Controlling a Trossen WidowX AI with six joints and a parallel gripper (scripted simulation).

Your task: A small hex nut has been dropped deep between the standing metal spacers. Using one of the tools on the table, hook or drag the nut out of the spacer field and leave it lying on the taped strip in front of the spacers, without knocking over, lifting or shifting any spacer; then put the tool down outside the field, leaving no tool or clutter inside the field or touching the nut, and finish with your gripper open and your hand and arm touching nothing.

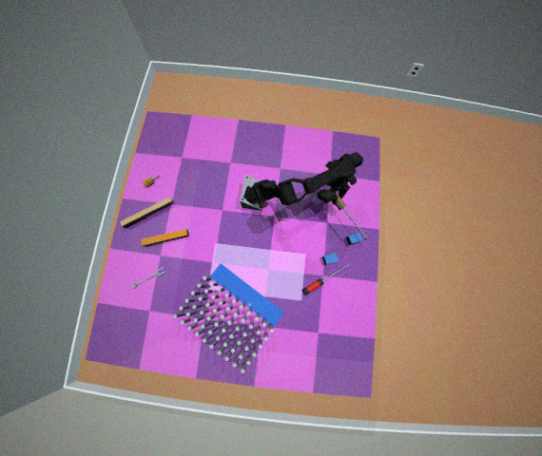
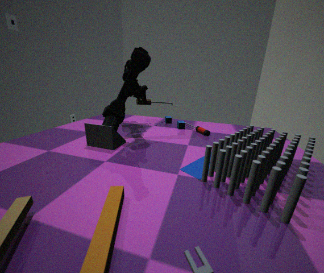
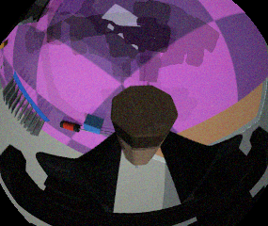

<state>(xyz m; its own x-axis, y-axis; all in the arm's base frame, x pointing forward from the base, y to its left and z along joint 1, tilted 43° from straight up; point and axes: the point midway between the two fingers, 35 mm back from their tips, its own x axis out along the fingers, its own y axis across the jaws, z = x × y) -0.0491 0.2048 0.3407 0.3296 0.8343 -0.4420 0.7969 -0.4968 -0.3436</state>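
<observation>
Right now the hook tool is 80 mm to the left of my gripper tip and 60 mm ahead of it. From my gripper tip the other things lie so: yellow tool: 910 mm to the right, 120 mm below, 90 mm ahead; orange bar: 730 mm to the right, 350 mm ahead, 130 mm below; blue taped strip: 490 mm ahead, 290 mm to the right, 140 mm below.
</observation>
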